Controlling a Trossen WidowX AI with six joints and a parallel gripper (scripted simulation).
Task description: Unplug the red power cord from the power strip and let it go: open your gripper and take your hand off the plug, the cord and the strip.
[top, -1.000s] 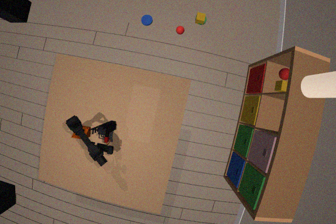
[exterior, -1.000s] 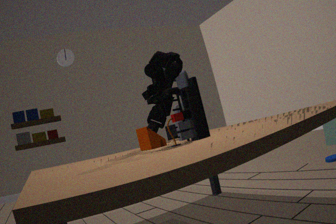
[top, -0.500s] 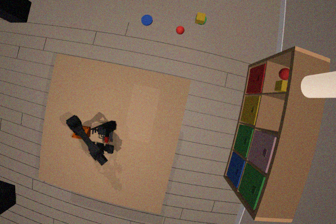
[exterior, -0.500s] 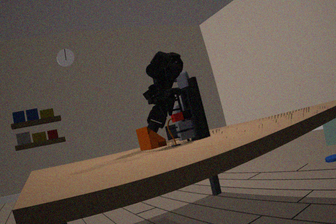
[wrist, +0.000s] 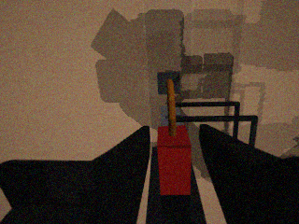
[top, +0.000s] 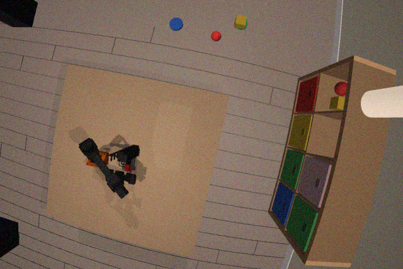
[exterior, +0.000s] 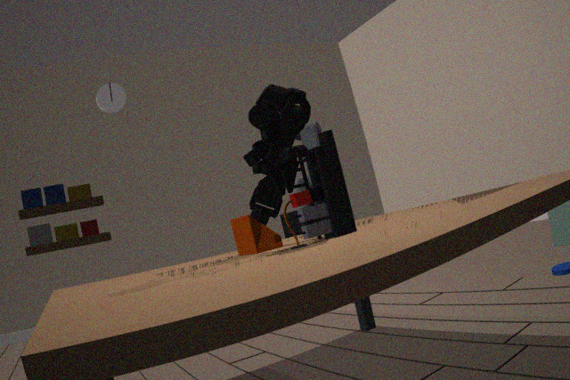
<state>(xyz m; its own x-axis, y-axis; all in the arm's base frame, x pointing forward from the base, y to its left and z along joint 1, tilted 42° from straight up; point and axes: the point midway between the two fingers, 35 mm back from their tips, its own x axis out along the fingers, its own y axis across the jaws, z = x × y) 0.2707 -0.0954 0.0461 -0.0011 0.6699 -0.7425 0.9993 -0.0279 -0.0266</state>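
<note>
Right now my gripper tip is 6 cm to the right of the red plug and 1 cm above it. From my gripper tip the other things lie so: black panel: 14 cm to the left, 2 cm below.
</note>
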